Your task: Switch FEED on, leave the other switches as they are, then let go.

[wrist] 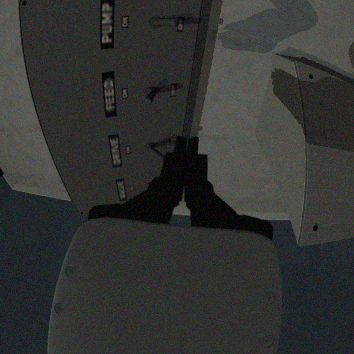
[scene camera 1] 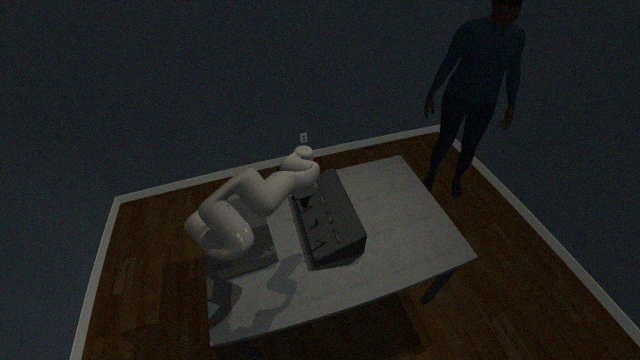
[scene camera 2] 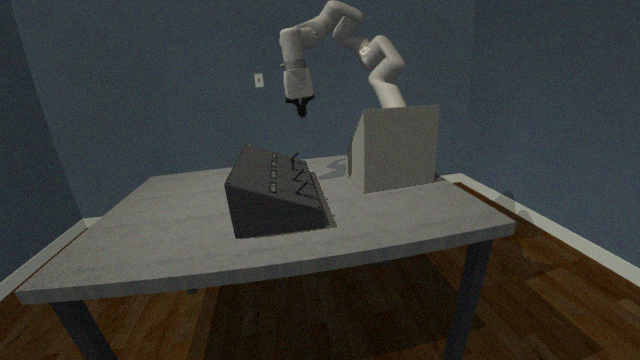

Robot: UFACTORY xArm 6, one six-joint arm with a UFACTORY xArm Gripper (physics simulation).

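A dark sloped switch console [scene camera 1: 345, 212] [scene camera 2: 275, 215] [wrist: 65, 100] stands on the table, with labelled lever switches in a row. The FEED label [wrist: 109, 95] is in the wrist view, with an ON mark beside it. The FEED lever [wrist: 164, 90] [scene camera 2: 299, 175] [scene camera 1: 314, 224] is dim, and appears to lean to its OFF side. The PUMP lever [wrist: 172, 21] [scene camera 2: 303, 188] also points to its OFF side. The DRIVE lever [wrist: 160, 146] is partly hidden by the fingers. My gripper [wrist: 187, 150] [scene camera 2: 302, 114] is shut and empty, raised above the console, clear of the levers.
The pale table [scene camera 1: 415, 225] [scene camera 2: 165, 255] carries the console and a large grey block [scene camera 2: 400, 150] [wrist: 330, 190] by the arm's base. A person [scene camera 1: 475, 75] stands beyond the table's far corner. A wall outlet [scene camera 1: 303, 137] [scene camera 2: 258, 80] is behind.
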